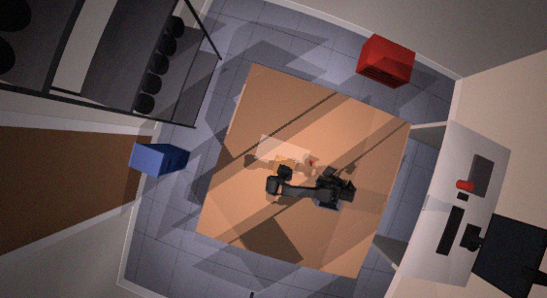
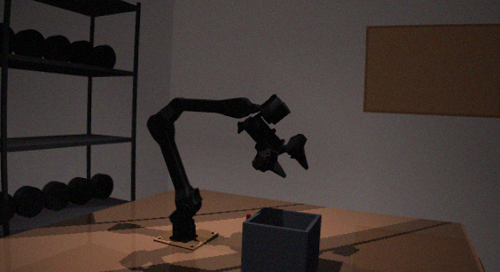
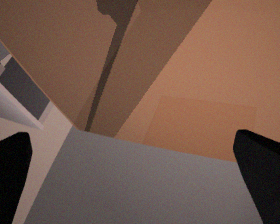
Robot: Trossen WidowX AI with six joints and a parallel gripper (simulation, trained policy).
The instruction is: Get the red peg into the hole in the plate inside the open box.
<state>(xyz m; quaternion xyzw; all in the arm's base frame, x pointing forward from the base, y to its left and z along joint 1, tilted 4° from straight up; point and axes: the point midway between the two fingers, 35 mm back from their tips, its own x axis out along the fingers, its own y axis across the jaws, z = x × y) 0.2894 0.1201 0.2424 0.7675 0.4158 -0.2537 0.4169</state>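
Right now the red peg is 19 cm below my gripper tip and 15 cm behind it. Round my gripper tip: grey plate: 18 cm below, 16 cm to the right, 3 cm ahead.
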